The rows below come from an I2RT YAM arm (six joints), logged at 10 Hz.
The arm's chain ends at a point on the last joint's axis. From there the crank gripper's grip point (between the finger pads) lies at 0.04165 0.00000 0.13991 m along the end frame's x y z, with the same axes.
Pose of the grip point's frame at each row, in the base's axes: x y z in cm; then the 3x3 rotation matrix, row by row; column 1 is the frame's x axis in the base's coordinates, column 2 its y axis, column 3 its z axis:
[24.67 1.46 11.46], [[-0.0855 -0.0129 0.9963], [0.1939 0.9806 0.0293], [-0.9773 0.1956 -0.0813]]
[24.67 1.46 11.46], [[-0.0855 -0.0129 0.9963], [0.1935 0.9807 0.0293], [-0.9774 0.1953 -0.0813]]
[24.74 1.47 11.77], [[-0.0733 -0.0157 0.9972], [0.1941 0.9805 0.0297], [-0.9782 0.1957 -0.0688]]
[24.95 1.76 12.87], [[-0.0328 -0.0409 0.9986], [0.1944 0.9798 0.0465], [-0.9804 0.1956 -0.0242]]
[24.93 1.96 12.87], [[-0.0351 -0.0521 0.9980], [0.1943 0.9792 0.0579], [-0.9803 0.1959 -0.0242]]
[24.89 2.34 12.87], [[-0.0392 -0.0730 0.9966], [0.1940 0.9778 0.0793], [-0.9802 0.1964 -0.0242]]
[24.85 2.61 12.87], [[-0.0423 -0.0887 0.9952], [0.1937 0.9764 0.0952], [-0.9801 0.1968 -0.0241]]
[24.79 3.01 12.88], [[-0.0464 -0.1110 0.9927], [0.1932 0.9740 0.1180], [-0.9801 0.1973 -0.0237]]
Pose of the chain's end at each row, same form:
[11.09 0.24 16.67], [[-0.0855 -0.0129 0.9963], [0.1939 0.9806 0.0293], [-0.9773 0.1956 -0.0813]]
[11.09 0.24 16.67], [[-0.0855 -0.0129 0.9963], [0.1935 0.9807 0.0293], [-0.9774 0.1953 -0.0813]]
[11.09 0.25 16.81], [[-0.0733 -0.0157 0.9972], [0.1941 0.9805 0.0297], [-0.9782 0.1957 -0.0688]]
[11.12 0.30 17.29], [[-0.0328 -0.0409 0.9986], [0.1944 0.9798 0.0465], [-0.9804 0.1956 -0.0242]]
[11.11 0.34 17.29], [[-0.0351 -0.0521 0.9980], [0.1943 0.9792 0.0579], [-0.9803 0.1959 -0.0242]]
[11.11 0.42 17.29], [[-0.0392 -0.0730 0.9966], [0.1940 0.9778 0.0793], [-0.9802 0.1964 -0.0242]]
[11.10 0.47 17.29], [[-0.0423 -0.0887 0.9952], [0.1937 0.9764 0.0952], [-0.9801 0.1968 -0.0241]]
[11.09 0.55 17.29], [[-0.0464 -0.1110 0.9927], [0.1932 0.9740 0.1180], [-0.9801 0.1973 -0.0237]]

